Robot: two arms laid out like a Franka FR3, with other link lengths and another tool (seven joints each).
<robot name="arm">
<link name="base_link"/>
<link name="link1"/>
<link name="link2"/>
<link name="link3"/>
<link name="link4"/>
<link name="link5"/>
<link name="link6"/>
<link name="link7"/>
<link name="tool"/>
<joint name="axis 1" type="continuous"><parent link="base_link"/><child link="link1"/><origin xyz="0 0 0.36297" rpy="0 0 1.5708"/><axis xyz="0 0 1"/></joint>
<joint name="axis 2" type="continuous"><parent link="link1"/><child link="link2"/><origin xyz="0 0 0" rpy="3.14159 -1.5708 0"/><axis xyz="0 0 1"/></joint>
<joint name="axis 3" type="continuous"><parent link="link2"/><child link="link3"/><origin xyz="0.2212 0 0" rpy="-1.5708 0 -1.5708"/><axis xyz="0 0 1"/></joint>
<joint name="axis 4" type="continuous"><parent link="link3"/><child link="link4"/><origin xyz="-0.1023 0 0" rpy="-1.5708 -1.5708 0"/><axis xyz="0 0 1"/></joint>
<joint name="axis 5" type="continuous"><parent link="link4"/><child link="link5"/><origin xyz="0.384 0.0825 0" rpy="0 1.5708 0"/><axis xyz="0 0 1"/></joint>
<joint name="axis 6" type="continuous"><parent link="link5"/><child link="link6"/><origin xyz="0 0 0" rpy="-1.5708 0 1.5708"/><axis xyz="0 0 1"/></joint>
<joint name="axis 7" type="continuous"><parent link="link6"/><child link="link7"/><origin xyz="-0.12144 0 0" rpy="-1.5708 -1.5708 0"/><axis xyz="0 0 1"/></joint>
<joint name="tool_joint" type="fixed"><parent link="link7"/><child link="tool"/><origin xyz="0.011 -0.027 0.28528" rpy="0 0.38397 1.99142"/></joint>
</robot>
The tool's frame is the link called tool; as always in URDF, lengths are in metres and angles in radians. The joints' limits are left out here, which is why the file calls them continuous.
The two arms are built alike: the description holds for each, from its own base.
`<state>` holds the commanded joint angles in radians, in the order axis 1, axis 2, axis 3, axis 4, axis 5, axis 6, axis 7, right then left.
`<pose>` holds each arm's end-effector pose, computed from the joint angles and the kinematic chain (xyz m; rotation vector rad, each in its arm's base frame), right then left.
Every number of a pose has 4 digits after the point. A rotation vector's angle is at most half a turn.
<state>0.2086 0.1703 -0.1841 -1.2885 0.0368 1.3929 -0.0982 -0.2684 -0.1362 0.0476 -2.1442 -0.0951 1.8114 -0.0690</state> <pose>0.6405 0.0214 0.3956 -0.3949 -2.6687 -0.0688 0.5249 -0.1519 0.2011 -0.7293 -2.4776 0.0069</pose>
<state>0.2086 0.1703 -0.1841 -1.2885 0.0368 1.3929 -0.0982 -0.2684 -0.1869 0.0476 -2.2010 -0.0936 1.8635 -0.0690</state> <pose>0.6405 0.0214 0.3956 -0.3949 -2.6687 -0.0688 0.5267 -0.1514 0.2066 -0.7362 -2.5230 0.0032</pose>
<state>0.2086 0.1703 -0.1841 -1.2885 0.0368 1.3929 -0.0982 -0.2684 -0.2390 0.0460 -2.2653 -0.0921 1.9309 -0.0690</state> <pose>0.6405 0.0214 0.3956 -0.3949 -2.6687 -0.0688 0.5297 -0.1517 0.2108 -0.7453 -2.5772 -0.0027</pose>
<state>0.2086 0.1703 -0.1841 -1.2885 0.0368 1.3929 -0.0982 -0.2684 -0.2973 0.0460 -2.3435 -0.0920 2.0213 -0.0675</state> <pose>0.6405 0.0214 0.3956 -0.3949 -2.6687 -0.0688 0.5346 -0.1515 0.2148 -0.7552 -2.6471 -0.0079</pose>
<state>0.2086 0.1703 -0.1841 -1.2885 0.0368 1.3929 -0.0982 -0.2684 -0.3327 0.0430 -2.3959 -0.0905 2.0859 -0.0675</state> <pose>0.6405 0.0214 0.3956 -0.3949 -2.6687 -0.0688 0.5376 -0.1523 0.2164 -0.7639 -2.6935 -0.0158</pose>
